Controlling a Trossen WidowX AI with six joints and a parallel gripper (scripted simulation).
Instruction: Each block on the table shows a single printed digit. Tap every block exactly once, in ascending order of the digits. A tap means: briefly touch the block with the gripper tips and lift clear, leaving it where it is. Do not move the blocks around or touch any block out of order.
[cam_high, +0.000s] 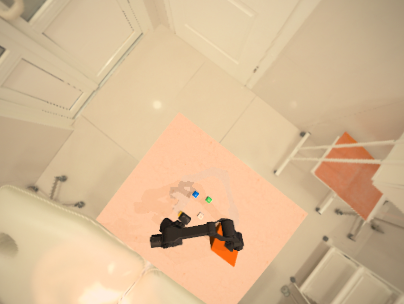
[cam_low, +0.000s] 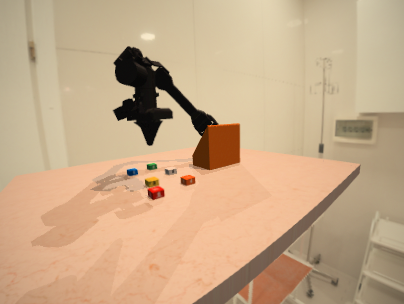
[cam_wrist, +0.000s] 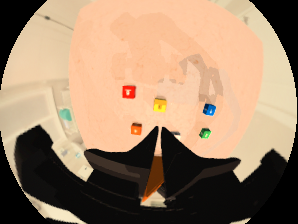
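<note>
Now: the yellow block 10 mm to the right of my gripper tip and 110 mm below it. The rest, counted from my gripper tip: orange block (90 mm behind, 50 mm to the left, 110 mm below); red block (20 mm ahead, 80 mm to the left, 110 mm below); white block (100 mm behind, 80 mm to the right, 110 mm below).
</note>
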